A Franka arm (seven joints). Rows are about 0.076 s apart.
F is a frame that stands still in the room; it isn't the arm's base.
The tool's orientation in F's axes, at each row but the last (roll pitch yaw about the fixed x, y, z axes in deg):
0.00 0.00 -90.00
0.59 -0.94 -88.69
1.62 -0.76 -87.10
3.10 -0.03 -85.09
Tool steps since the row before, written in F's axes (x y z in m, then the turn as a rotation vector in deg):
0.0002 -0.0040 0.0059 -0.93 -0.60 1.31
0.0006 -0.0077 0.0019 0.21 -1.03 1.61
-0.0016 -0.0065 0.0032 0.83 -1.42 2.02
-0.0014 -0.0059 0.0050 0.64 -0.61 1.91
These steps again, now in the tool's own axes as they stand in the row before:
0.0040 0.0002 0.0059 0.60 -0.93 1.31
0.0077 0.0004 0.0018 1.06 0.20 1.59
0.0065 -0.0018 0.0032 1.49 0.81 1.98
0.0058 -0.0016 0.0051 0.66 0.69 1.88

